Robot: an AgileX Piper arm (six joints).
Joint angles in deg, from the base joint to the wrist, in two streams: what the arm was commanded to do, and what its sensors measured. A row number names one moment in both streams.
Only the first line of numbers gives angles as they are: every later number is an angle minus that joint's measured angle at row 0.
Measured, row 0:
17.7 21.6 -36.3 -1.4 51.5 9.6
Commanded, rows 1 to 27:
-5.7 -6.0 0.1 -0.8 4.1 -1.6
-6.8 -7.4 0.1 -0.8 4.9 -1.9
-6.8 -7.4 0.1 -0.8 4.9 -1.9
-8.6 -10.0 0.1 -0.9 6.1 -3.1
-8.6 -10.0 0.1 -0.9 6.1 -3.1
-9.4 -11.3 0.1 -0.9 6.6 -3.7
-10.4 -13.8 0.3 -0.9 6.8 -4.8
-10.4 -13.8 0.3 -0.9 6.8 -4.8
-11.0 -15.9 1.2 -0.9 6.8 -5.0
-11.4 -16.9 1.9 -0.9 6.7 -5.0
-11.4 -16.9 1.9 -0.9 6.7 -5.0
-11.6 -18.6 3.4 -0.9 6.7 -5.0
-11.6 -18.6 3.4 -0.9 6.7 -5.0
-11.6 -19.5 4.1 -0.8 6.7 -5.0
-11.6 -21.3 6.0 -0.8 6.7 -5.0
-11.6 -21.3 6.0 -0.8 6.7 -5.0
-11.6 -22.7 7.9 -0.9 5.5 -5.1
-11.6 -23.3 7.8 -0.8 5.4 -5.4
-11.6 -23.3 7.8 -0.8 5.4 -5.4
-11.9 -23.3 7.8 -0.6 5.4 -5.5
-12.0 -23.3 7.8 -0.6 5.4 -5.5
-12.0 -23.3 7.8 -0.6 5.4 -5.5
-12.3 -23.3 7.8 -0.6 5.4 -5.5
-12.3 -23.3 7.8 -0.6 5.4 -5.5
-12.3 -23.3 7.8 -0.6 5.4 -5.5
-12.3 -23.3 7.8 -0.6 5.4 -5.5
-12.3 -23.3 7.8 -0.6 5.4 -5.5
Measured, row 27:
-11.9 -21.8 7.5 -0.5 6.3 -4.7
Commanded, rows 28 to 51:
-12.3 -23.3 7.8 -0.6 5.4 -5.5
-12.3 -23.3 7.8 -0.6 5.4 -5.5
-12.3 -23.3 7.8 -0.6 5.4 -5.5
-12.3 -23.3 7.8 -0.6 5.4 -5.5
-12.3 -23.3 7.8 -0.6 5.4 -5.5
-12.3 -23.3 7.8 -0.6 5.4 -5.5
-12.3 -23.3 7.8 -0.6 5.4 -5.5
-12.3 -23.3 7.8 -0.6 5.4 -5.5
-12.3 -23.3 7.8 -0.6 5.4 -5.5
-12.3 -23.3 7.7 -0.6 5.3 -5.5
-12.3 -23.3 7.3 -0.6 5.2 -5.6
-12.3 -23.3 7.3 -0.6 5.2 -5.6
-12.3 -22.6 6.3 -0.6 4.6 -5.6
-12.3 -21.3 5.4 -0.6 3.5 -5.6
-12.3 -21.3 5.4 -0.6 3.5 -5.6
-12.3 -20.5 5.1 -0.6 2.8 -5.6
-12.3 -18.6 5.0 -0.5 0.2 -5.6
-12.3 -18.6 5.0 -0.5 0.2 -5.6
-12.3 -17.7 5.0 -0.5 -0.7 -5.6
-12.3 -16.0 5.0 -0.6 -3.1 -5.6
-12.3 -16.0 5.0 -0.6 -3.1 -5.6
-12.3 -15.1 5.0 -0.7 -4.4 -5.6
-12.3 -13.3 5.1 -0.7 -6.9 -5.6
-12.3 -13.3 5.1 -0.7 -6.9 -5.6
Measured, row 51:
-11.9 -15.4 5.4 -0.5 -2.7 -5.0
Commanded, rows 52 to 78:
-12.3 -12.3 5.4 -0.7 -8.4 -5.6
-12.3 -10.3 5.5 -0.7 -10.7 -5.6
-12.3 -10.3 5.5 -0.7 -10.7 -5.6
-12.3 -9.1 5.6 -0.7 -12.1 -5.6
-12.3 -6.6 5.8 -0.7 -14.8 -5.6
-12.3 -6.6 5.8 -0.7 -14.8 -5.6
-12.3 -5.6 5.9 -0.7 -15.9 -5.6
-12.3 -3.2 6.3 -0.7 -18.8 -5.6
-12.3 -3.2 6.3 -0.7 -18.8 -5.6
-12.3 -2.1 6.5 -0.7 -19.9 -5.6
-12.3 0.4 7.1 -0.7 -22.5 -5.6
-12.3 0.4 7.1 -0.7 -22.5 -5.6
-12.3 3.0 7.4 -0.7 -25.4 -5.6
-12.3 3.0 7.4 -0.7 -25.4 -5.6
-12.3 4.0 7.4 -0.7 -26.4 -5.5
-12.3 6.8 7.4 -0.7 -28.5 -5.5
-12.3 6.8 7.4 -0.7 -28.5 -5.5
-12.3 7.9 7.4 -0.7 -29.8 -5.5
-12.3 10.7 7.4 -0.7 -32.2 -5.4
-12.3 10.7 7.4 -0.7 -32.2 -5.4
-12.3 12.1 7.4 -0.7 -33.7 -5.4
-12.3 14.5 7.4 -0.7 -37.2 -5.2
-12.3 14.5 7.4 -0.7 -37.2 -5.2
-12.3 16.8 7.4 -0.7 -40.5 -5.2
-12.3 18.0 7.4 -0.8 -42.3 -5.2
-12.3 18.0 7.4 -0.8 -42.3 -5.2
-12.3 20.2 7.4 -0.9 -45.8 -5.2
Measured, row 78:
-11.9 17.6 7.3 -0.5 -40.4 -5.0
